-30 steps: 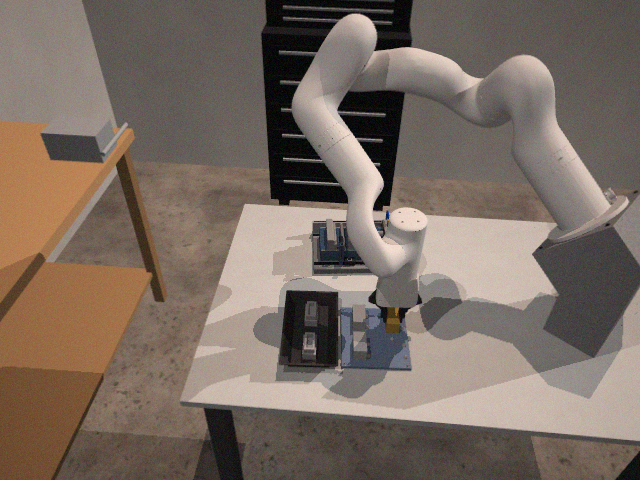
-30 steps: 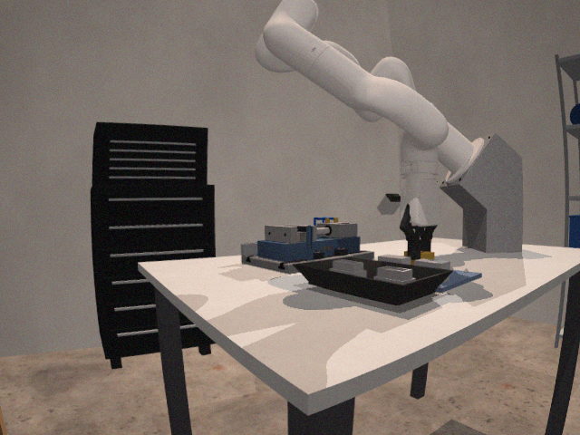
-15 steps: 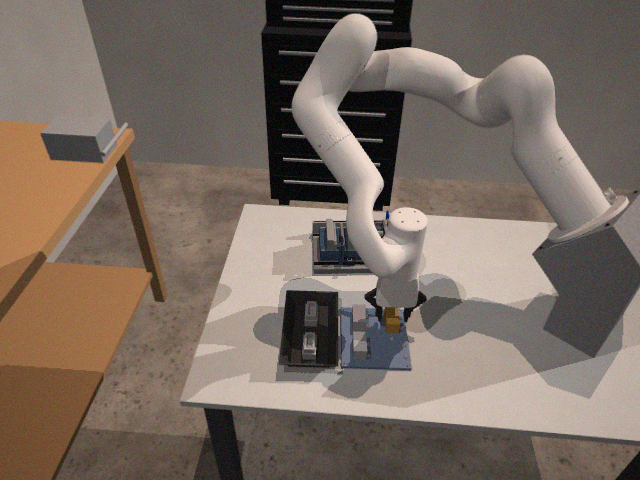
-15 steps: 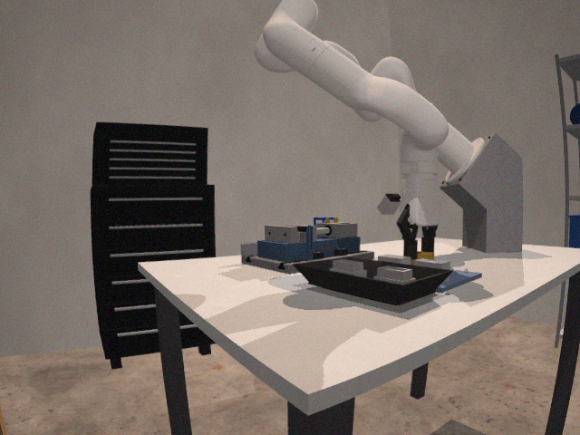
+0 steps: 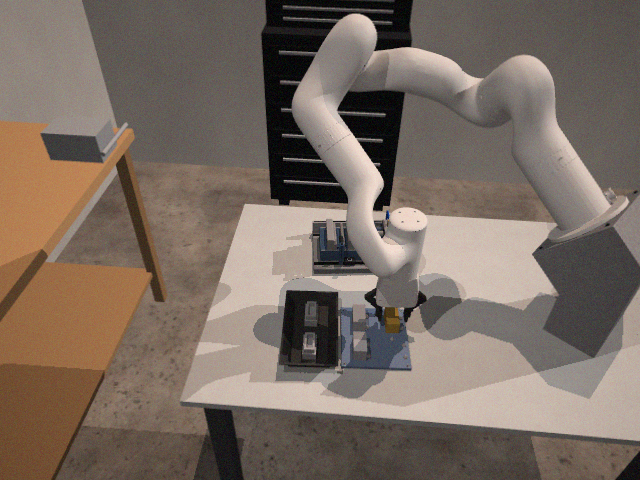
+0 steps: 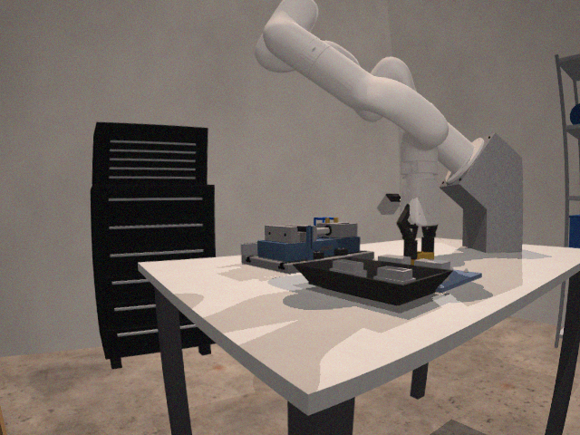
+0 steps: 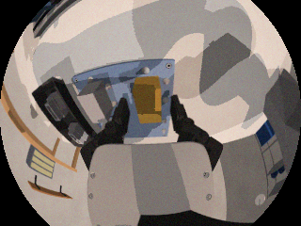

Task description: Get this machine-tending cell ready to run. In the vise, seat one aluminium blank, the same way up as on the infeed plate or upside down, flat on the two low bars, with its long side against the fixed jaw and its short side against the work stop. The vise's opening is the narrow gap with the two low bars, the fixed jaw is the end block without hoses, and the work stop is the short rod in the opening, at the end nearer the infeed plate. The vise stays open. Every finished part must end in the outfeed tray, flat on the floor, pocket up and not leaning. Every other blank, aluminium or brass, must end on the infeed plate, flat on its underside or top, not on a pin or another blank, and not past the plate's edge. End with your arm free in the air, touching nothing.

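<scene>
My gripper is now 2 cm above the brass blank. The rest, counted from my hand: blue vise (29 cm to the right, 6 cm ahead, 1 cm below); aluminium blank (9 cm ahead, 2 cm below, 1 cm to the right); fixed jaw (28 cm to the right, 16 cm ahead, 3 cm above).
</scene>
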